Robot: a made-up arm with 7 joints.
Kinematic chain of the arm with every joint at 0, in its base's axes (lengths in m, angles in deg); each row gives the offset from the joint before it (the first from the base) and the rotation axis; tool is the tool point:
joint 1: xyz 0 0 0.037 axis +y
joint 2: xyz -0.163 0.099 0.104 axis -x
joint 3: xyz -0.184 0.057 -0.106 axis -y
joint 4: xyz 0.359 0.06 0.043 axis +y
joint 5: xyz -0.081 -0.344 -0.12 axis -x
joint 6: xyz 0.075 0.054 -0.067 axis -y
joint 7: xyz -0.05 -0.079 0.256 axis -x
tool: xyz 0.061 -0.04 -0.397
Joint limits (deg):
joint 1: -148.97..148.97
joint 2: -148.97..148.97
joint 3: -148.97..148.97
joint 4: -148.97..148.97
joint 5: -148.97..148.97
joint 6: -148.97..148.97
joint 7: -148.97..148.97
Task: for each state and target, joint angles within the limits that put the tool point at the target. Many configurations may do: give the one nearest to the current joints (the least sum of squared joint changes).
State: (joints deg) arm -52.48 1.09 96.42 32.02 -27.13 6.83 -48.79
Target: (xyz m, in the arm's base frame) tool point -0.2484 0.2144 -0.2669
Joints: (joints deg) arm -89.25 22.94 94.11 41.44 -14.90 4.84 -52.62
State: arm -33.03 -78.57 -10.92 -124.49 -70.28 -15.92 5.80
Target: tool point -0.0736 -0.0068 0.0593
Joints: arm -46.17 -89.56 24.42 -127.79 -89.50 1.63 -23.87
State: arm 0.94 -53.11 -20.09 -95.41 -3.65 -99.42 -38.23
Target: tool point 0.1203 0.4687 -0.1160
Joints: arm -2.49 -60.51 -33.87 -93.94 5.89 -94.94 -38.22
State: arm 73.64 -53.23 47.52 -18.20 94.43 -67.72 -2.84
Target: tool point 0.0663 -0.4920 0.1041
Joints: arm 74.45 -52.75 79.46 -51.80 103.74 -63.55 -49.39
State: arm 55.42 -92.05 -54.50 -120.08 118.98 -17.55 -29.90
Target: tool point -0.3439 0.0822 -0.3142
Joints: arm 58.38 -49.60 -42.82 -124.04 123.26 -14.68 -35.45
